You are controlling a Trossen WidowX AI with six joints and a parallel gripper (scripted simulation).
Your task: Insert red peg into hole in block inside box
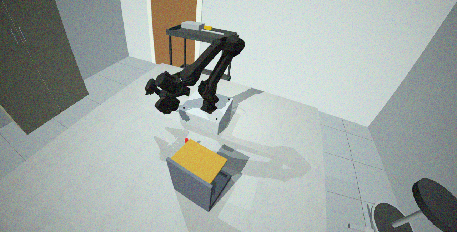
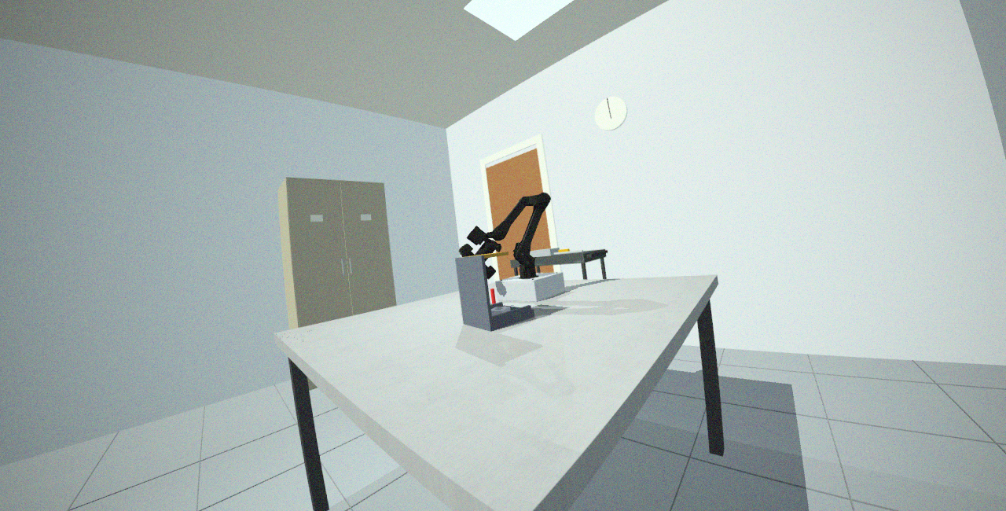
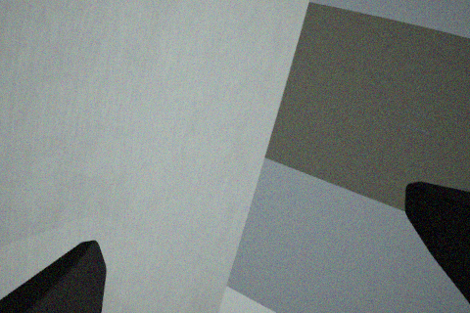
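Now: the red peg 50 mm ahead of my gripper tip, 260 mm to the left of it and 100 mm below it. Also, from my gripper tip: yellow roof: 170 mm ahead, 410 mm to the left, 70 mm above.
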